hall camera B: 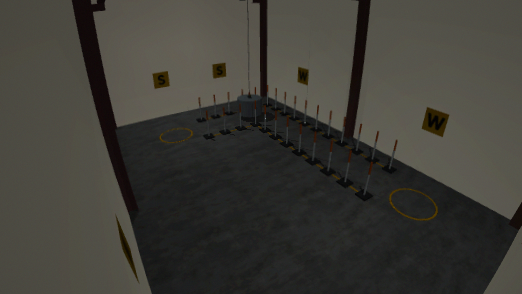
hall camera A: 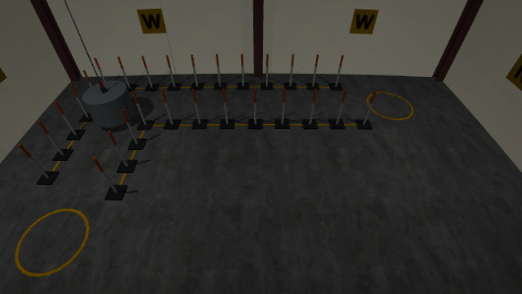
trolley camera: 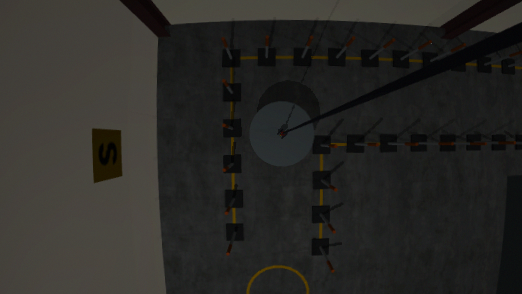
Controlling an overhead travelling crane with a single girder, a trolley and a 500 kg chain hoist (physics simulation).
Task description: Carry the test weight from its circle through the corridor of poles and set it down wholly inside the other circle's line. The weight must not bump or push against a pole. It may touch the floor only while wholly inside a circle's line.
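Observation:
The grey cylindrical test weight (hall camera A: 107, 109) (hall camera B: 249, 108) (trolley camera: 280, 152) hangs upright at the bend of the pole corridor. Its shadow lies apart from it on the floor. My hook (hall camera A: 103, 89) (hall camera B: 249, 95) (trolley camera: 282, 133) is shut on the weight at its top centre. In the trolley view the inner corner pole's base (trolley camera: 321, 144) is close to the weight's right edge, with a wider gap to the left row's pole base (trolley camera: 232, 128). One yellow circle (hall camera A: 88, 231) (hall camera B: 176, 143) (trolley camera: 278, 266) lies beyond the short leg, the other circle (hall camera A: 367, 102) (hall camera B: 390, 202) beyond the long leg.
The outer long row, with a pole base (hall camera A: 220, 86) (trolley camera: 336, 57), runs along the W wall (hall camera A: 210, 40). The inner long row has a pole base (hall camera A: 255, 124) (trolley camera: 388, 143) on its yellow line. The short leg's inner row ends at a pole base (hall camera A: 116, 192) (trolley camera: 320, 246).

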